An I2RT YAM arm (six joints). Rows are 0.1 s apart.
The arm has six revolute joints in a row. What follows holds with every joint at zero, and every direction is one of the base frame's. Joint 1 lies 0.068 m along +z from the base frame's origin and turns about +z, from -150 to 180 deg. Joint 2 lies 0.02 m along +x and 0.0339 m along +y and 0.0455 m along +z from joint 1 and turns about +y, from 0 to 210 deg. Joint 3 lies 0.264 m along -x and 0.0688 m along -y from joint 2 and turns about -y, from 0 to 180 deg. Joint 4 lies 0.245 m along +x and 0.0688 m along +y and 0.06 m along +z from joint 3 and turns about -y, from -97 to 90 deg. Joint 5 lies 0.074 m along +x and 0.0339 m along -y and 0.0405 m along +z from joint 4 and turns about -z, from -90 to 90 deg. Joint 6 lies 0.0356 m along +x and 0.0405 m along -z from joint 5 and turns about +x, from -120 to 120 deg. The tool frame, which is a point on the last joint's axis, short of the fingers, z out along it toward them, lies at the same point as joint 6; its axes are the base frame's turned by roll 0, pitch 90 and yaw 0 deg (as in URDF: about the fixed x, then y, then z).
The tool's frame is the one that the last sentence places.
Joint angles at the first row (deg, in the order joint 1, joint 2, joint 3, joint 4, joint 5, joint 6):
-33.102 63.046 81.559 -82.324 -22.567 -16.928
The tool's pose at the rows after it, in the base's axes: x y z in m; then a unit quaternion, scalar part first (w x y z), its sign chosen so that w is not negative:
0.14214 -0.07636 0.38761 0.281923 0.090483 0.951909 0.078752
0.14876 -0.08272 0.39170 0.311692 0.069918 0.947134 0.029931
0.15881 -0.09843 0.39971 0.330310 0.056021 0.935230 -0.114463
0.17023 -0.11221 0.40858 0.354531 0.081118 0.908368 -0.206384
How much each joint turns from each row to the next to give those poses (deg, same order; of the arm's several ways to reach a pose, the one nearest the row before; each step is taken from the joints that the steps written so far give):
-0.001 0.001 0.001 -0.001 0.000 -0.001
0.000 0.021 -0.001 5.246 2.950 -2.164
0.002 0.328 0.000 9.356 12.722 -4.610
-0.003 0.941 0.001 8.917 8.544 0.064

